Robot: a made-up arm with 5 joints. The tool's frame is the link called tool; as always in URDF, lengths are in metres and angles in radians. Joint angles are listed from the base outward.
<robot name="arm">
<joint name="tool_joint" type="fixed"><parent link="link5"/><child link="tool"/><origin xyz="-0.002 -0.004 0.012" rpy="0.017 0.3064 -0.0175"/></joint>
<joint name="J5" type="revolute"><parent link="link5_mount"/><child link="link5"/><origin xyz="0.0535 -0.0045 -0.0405"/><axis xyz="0 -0.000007 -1"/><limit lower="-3.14" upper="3.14"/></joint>
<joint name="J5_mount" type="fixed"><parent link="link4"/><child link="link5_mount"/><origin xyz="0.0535 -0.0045 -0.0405"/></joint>
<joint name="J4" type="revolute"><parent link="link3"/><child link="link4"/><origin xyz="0.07 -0.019 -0.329"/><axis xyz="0 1 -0.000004"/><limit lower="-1.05" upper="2.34"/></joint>
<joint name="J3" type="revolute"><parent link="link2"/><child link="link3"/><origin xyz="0.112 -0.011 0.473"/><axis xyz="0 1 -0.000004"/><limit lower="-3.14" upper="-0.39"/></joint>
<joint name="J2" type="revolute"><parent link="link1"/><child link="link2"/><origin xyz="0.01 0.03 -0.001"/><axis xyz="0 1 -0.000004"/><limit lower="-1.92" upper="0.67"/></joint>
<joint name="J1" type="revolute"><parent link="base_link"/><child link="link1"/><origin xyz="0.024 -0.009 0.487"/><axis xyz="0 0 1"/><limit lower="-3.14" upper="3.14"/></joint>
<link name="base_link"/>
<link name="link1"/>
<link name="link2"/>
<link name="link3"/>
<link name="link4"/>
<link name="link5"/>
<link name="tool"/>
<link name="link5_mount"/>
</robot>
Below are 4 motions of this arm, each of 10 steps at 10 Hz.
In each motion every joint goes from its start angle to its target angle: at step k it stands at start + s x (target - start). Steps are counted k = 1, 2, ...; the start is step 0. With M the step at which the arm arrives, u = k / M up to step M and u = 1 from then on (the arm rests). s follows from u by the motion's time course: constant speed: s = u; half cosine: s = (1 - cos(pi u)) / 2; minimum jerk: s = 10 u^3 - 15 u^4 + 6 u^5.
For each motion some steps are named. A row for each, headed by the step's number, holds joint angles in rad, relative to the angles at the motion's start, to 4 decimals.
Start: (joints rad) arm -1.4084 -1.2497 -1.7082 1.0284 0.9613
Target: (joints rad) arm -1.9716 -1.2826 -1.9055 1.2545 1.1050
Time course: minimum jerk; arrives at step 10
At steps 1, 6, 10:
1: -0.0048 -0.0003 -0.0017 0.0019 0.0012
6: -0.3844 -0.0225 -0.1347 0.1543 0.0981
10: -0.5632 -0.0329 -0.1973 0.2261 0.1437

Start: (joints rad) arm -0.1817 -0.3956 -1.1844 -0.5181 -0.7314
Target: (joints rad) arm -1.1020 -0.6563 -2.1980 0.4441 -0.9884
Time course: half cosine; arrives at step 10
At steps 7, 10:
7: -0.7306 -0.2070 -0.8047 0.7639 -0.2040
10: -0.9203 -0.2607 -1.0136 0.9622 -0.2570

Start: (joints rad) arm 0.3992 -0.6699 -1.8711 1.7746 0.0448
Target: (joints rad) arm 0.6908 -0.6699 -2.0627 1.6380 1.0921
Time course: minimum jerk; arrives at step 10
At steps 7, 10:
7: 0.2440 0.0000 -0.1604 -0.1143 0.8765
10: 0.2916 0.0000 -0.1916 -0.1366 1.0473

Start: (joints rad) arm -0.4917 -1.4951 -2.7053 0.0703 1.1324
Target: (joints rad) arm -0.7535 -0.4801 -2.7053 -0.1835 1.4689
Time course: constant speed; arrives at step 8
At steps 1, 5, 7, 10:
1: -0.0327 0.1269 0.0000 -0.0317 0.0421
5: -0.1636 0.6344 0.0000 -0.1586 0.2103
7: -0.2291 0.8881 0.0000 -0.2221 0.2944
10: -0.2618 1.0150 0.0000 -0.2538 0.3365

